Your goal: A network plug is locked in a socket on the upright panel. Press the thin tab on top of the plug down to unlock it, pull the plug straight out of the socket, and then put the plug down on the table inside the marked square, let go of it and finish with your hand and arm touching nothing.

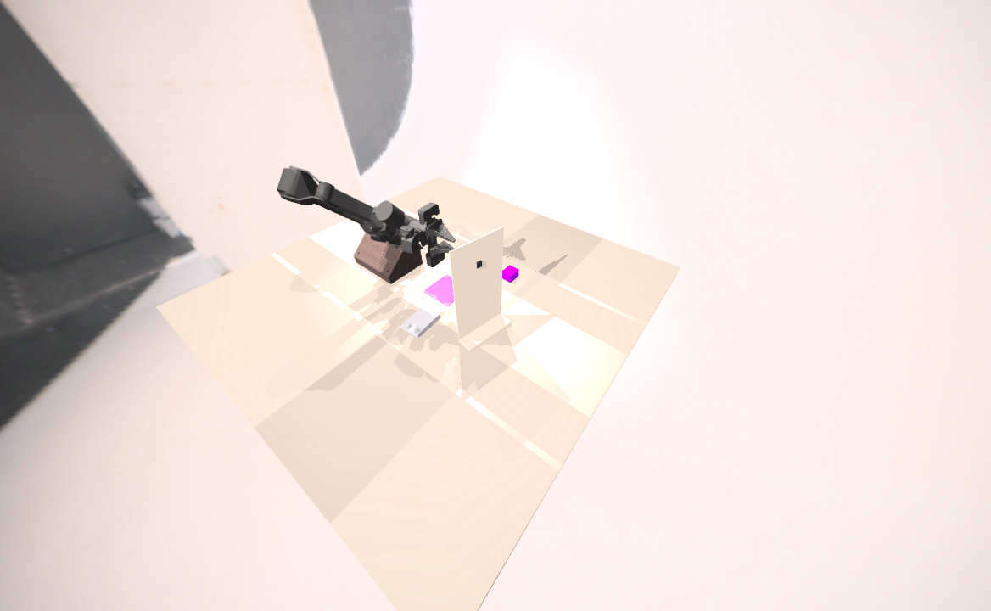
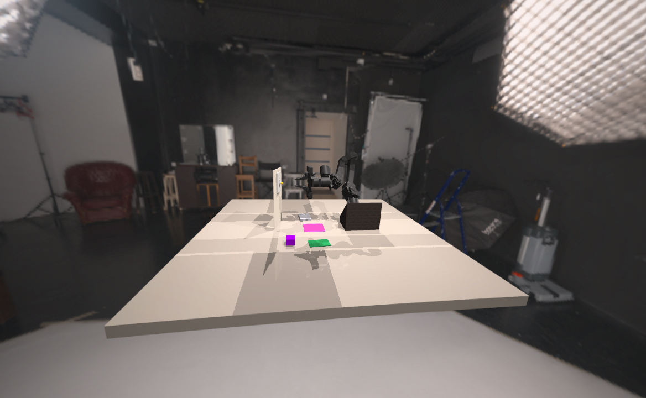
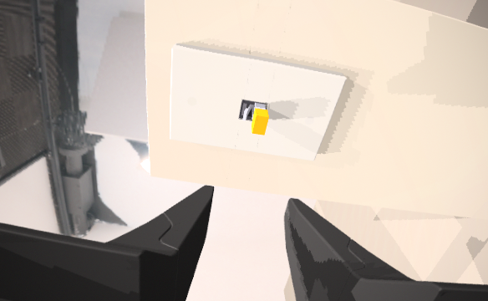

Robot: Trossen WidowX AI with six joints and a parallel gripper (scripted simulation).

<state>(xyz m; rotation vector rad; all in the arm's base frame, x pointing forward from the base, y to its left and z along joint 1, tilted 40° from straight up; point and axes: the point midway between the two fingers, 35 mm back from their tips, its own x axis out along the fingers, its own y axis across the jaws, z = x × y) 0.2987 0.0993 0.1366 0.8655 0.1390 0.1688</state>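
Right now my gripper tip is 90 mm short of the network plug. Round my gripper tip: green patch: 260 mm below, 240 mm to the left, 150 mm behind; then magenta marked square: 260 mm below, 120 mm behind, 30 mm to the left; then upright panel: 110 mm below, 110 mm ahead, 10 mm to the right.
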